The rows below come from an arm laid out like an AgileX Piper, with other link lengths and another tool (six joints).
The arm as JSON. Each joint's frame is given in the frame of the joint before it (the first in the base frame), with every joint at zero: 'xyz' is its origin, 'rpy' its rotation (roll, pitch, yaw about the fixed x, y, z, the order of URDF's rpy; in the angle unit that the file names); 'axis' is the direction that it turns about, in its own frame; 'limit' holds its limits. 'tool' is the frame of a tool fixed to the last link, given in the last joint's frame.
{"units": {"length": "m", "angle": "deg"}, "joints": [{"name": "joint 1", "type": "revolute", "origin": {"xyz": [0.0, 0.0, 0.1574], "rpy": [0.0, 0.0, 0.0]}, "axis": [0.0, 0.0, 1.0], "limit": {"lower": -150.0, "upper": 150.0}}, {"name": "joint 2", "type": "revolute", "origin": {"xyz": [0.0, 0.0, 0.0], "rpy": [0.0, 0.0, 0.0]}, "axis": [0.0, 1.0, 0.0], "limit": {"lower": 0.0, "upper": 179.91}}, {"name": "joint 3", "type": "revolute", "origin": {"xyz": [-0.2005, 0.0, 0.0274], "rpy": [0.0, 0.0, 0.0]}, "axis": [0.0, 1.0, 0.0], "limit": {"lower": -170.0, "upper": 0.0}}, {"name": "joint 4", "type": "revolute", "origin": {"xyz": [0.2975, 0.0, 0.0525], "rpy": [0.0, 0.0, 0.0]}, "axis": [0.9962, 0.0, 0.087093], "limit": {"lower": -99.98, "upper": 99.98}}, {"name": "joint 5", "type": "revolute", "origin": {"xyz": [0.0, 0.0, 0.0], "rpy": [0.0, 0.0, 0.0]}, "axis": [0.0, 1.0, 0.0], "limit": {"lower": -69.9, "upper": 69.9}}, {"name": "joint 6", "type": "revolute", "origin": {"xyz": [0.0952, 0.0, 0.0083], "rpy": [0.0, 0.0, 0.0]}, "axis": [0.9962, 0.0, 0.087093], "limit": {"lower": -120.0, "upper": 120.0}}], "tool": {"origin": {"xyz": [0.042, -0.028, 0.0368], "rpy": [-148.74, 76.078, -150.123]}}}
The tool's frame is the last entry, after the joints.
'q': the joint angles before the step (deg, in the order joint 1, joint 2, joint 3, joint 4, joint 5, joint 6). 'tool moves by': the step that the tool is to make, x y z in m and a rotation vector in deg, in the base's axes. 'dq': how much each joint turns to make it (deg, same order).
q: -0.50, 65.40, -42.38, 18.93, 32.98, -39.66
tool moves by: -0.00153, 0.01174, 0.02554, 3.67, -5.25, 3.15
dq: 0.00, -3.18, 0.00, 9.71, -0.23, -8.38
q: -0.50, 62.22, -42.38, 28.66, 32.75, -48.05
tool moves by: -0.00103, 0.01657, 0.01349, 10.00, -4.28, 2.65
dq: 0.00, -1.21, 1.26, 19.43, -0.14, -12.34
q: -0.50, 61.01, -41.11, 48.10, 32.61, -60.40
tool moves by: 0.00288, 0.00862, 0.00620, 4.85, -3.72, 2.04
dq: 0.00, 0.85, 0.54, 13.64, -0.23, -11.23
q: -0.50, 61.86, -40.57, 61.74, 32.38, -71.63
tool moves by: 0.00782, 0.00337, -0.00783, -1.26, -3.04, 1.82
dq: 0.00, 3.45, 0.00, 8.80, -1.40, -12.37
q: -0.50, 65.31, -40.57, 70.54, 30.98, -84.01
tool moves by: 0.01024, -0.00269, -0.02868, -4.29, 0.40, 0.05
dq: 0.00, 5.75, 0.00, 4.30, -3.15, -9.51
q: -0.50, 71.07, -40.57, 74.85, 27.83, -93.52
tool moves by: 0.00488, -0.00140, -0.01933, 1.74, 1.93, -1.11
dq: 0.00, 3.70, 0.08, 5.40, -0.58, -3.79
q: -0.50, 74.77, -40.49, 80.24, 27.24, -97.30
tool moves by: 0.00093, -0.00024, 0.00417, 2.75, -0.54, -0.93
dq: 0.00, -0.15, 0.01, 3.71, 0.47, -0.96
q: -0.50, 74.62, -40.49, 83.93, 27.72, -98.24
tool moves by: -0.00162, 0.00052, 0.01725, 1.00, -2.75, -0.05
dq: 0.00, -2.31, 0.00, 1.82, 0.39, -1.01
